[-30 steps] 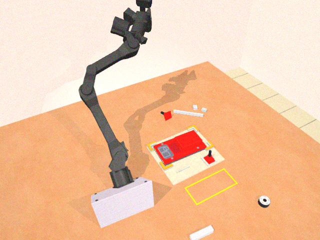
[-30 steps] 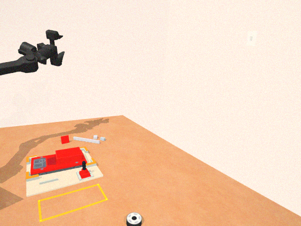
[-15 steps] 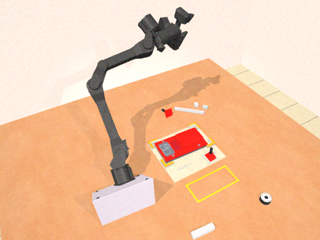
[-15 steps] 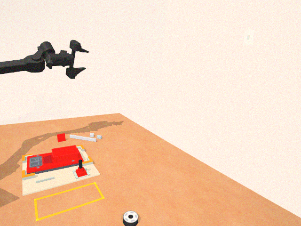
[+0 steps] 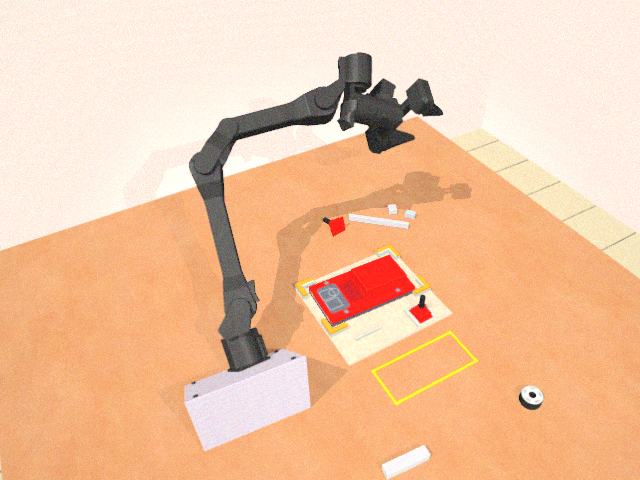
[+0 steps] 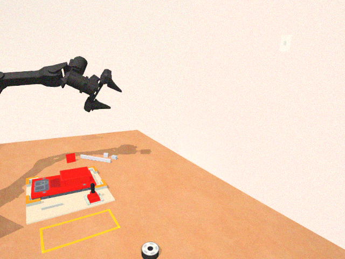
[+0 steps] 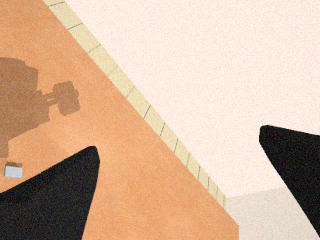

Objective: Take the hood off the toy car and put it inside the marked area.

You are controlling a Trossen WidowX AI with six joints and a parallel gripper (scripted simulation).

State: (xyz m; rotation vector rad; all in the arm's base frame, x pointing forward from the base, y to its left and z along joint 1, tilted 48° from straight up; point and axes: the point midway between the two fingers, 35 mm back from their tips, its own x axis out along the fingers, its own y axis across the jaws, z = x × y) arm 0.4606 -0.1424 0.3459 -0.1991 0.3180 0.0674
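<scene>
Right now my gripper tip is 210 mm past the red hood, 100 mm to the left of it and 240 mm above it. The rest, counted from my gripper tip: white wheel (170 mm behind, 480 mm to the right, 270 mm below); pale baseplate (240 mm behind, 120 mm to the right, 270 mm below); white bar (70 mm behind, 60 mm to the left, 270 mm below).
</scene>
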